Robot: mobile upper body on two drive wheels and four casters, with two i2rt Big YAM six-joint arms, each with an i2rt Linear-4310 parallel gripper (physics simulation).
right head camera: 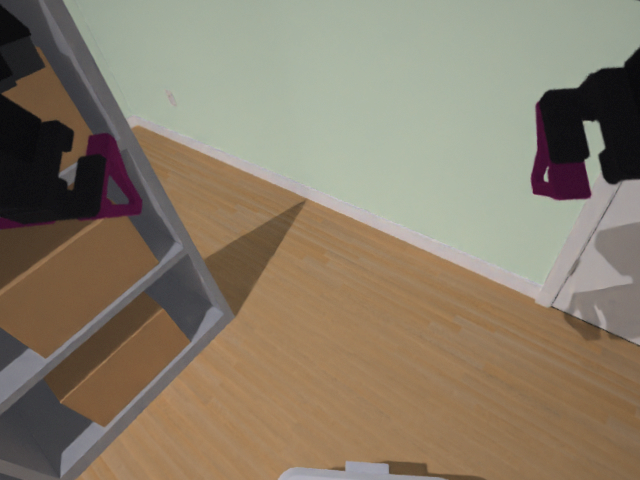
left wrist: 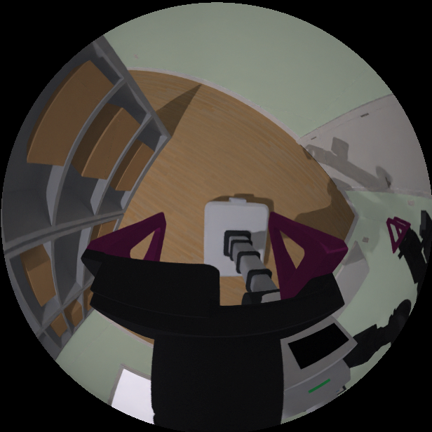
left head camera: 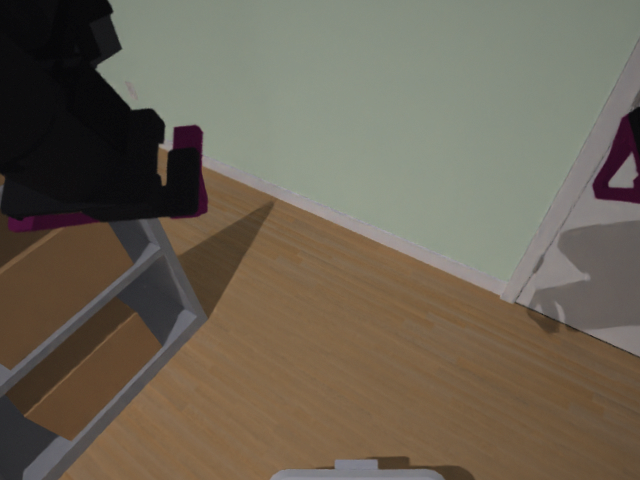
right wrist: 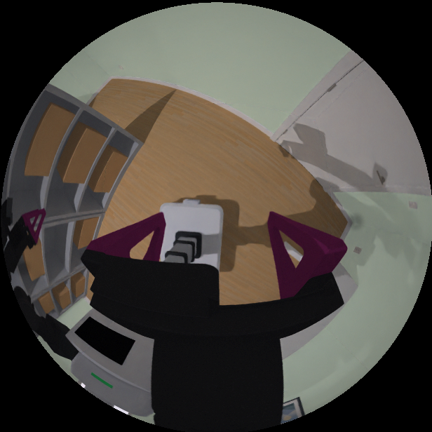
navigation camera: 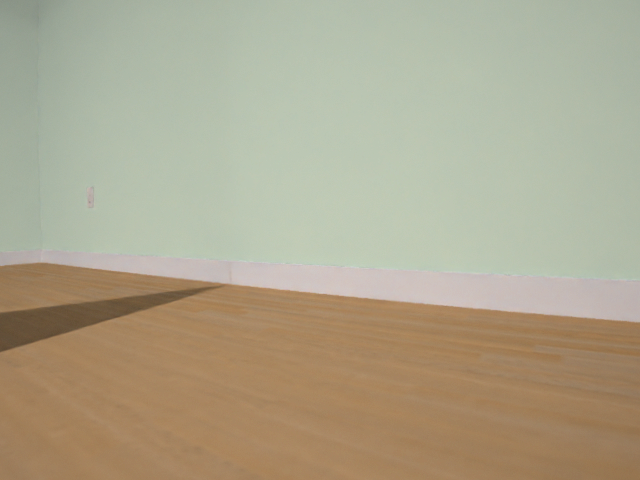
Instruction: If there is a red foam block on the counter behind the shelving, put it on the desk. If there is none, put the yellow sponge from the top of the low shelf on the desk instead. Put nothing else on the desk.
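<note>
The red foam block, the counter, the yellow sponge, the low shelf and the desk do not show in these views. Tall grey shelving with brown boxes stands at the left. My left gripper is open and empty, high above the floor; in both head camera views it overlaps the shelving at the left. My right gripper is open and empty, to the right, in front of the wall in the right head camera view.
A pale green wall with a white baseboard runs across ahead. A white door-like panel stands at the right. An outlet is on the wall. My white base shows below.
</note>
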